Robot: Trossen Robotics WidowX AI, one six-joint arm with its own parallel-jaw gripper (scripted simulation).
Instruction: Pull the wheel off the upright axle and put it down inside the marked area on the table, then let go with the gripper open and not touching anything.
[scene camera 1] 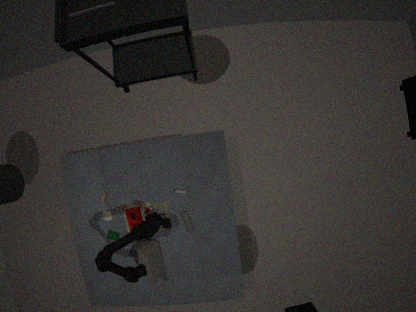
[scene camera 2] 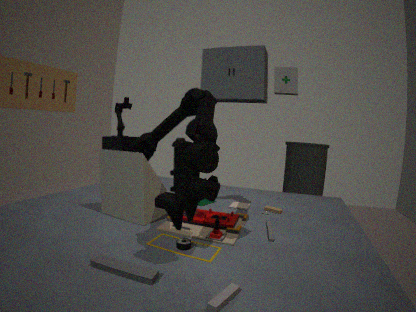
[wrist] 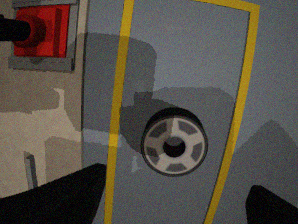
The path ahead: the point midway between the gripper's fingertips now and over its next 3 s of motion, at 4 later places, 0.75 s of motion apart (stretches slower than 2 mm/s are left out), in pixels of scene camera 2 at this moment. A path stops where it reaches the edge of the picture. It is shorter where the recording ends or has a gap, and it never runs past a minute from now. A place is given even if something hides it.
My gripper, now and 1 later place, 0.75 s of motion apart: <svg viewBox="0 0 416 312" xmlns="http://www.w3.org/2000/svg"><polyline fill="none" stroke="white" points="184,225 165,198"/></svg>
